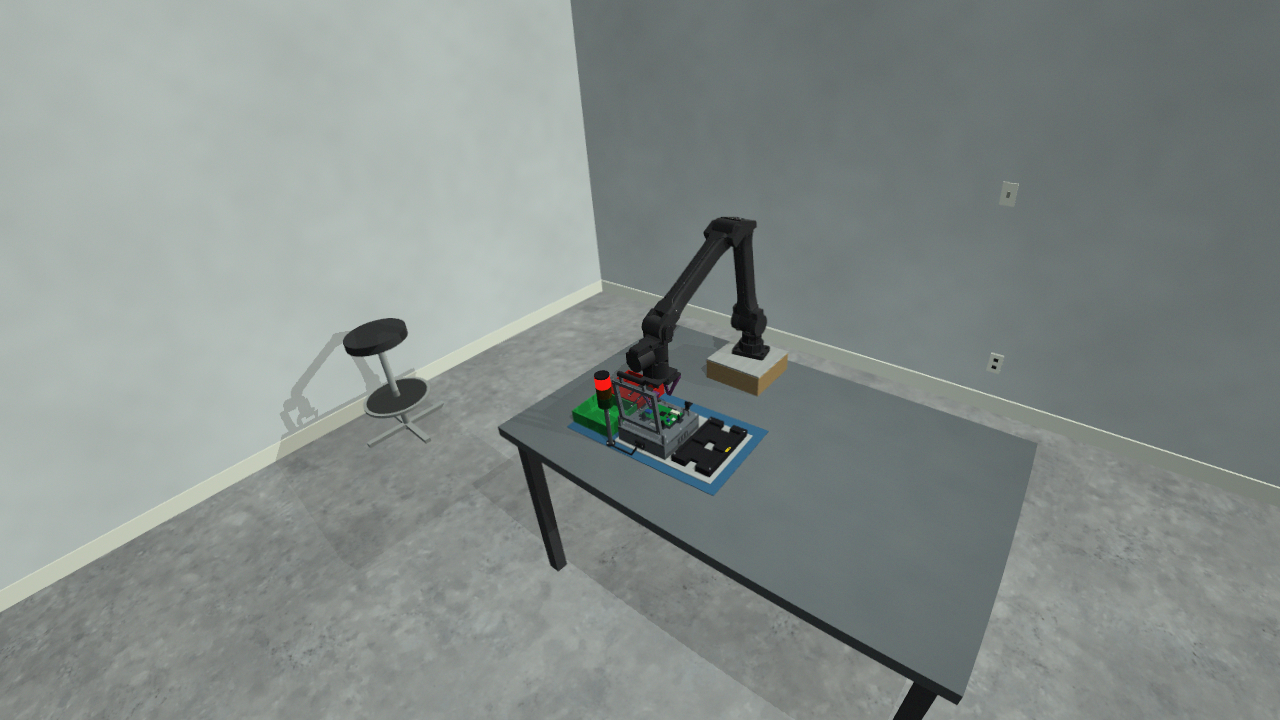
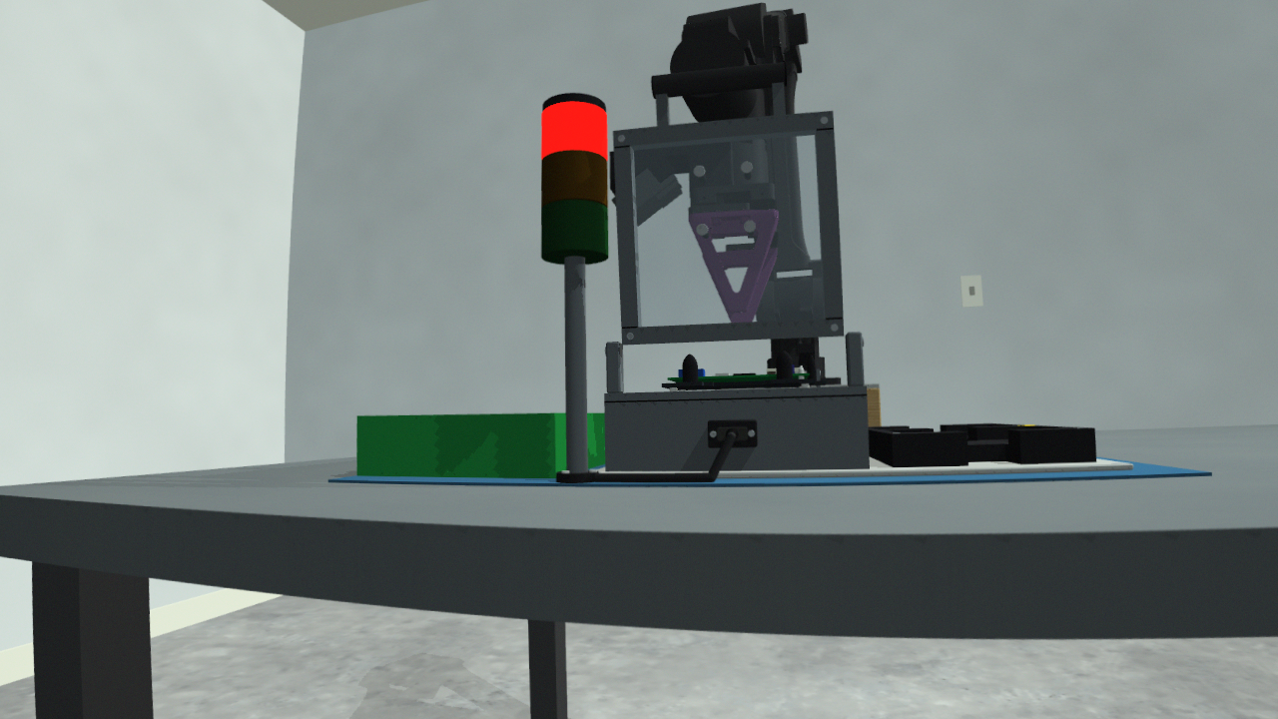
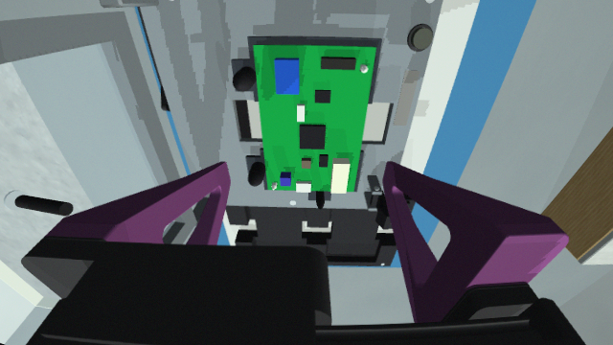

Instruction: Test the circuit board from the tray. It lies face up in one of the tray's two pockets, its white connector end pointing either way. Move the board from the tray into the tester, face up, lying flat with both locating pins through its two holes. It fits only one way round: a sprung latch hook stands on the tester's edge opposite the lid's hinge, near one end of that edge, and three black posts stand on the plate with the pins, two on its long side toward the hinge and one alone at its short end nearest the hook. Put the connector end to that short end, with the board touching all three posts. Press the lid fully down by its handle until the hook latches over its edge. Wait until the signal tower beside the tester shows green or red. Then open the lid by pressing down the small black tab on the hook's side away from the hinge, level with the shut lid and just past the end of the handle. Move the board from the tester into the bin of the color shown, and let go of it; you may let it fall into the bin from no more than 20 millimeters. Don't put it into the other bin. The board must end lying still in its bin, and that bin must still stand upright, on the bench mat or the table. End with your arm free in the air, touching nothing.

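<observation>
Now: hand 50 mm above the green circuit board. From my hand the other things lie so: black tester plate 60 mm below; then black latch hook 60 mm behind, 60 mm to the left, 40 mm below; then clear lid 110 mm ahead, 20 mm to the right, 60 mm above.
</observation>
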